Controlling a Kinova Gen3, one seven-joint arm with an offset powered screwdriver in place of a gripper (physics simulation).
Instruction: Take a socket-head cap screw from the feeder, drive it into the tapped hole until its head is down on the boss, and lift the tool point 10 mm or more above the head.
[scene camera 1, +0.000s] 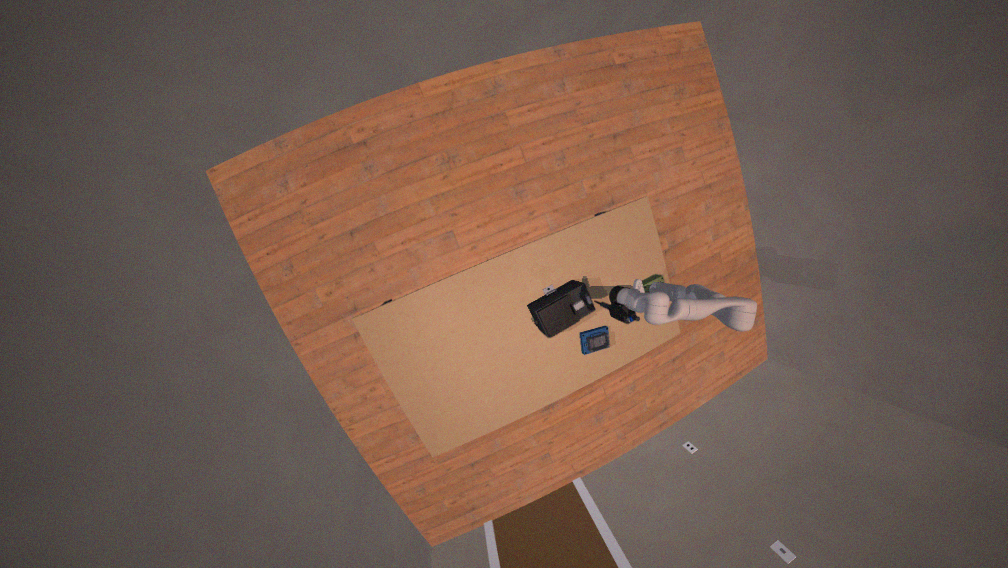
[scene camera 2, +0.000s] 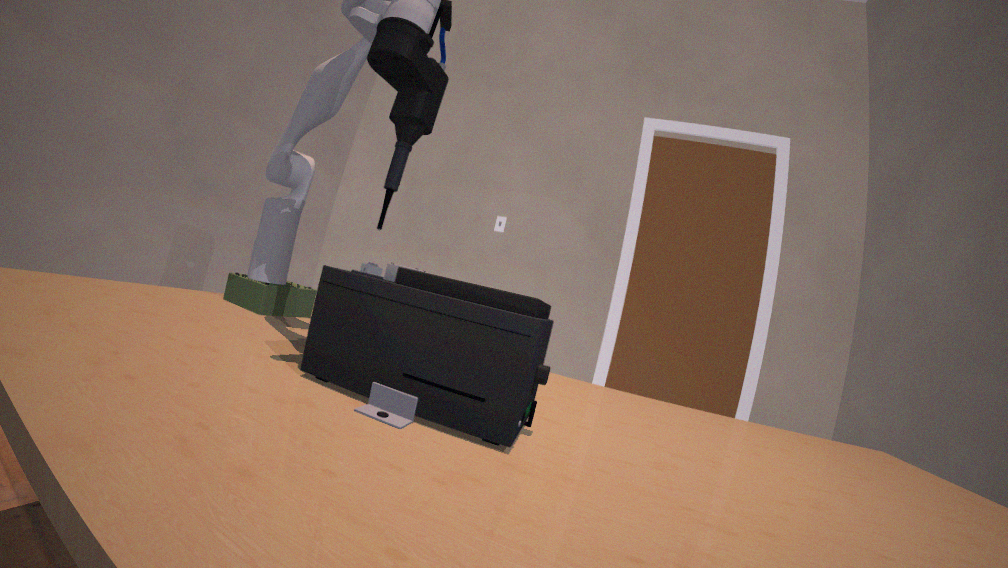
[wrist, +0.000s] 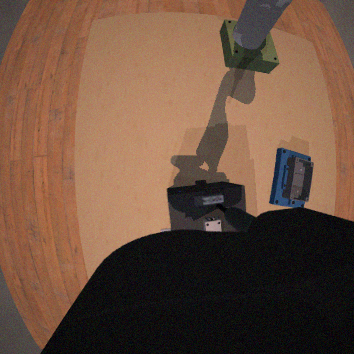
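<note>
The black feeder box (scene camera 1: 560, 313) (scene camera 2: 430, 359) (wrist: 182, 212) stands on the table, with small light-grey metal parts on its top. My screwdriver (scene camera 1: 596, 302) (scene camera 2: 379, 227) (wrist: 219, 206) points down. In scene camera 2 its bit tip is in the air above the feeder's top, at the left end, with a gap between them. In the wrist view the tip overlaps the grey metal block (wrist: 210, 200). No screw can be made out on the bit; the tip is too small to be sure. A blue fixture (scene camera 1: 584, 343) (wrist: 280, 177) holds a grey part (scene camera 1: 598, 341) (wrist: 299, 179). The tapped hole cannot be made out.
The arm's green base block (scene camera 1: 653, 280) (scene camera 2: 246, 294) (wrist: 230, 52) stands on the table behind the feeder. A small grey angle bracket (scene camera 2: 393, 402) lies at the feeder's foot. The arm's shadow falls between base and feeder.
</note>
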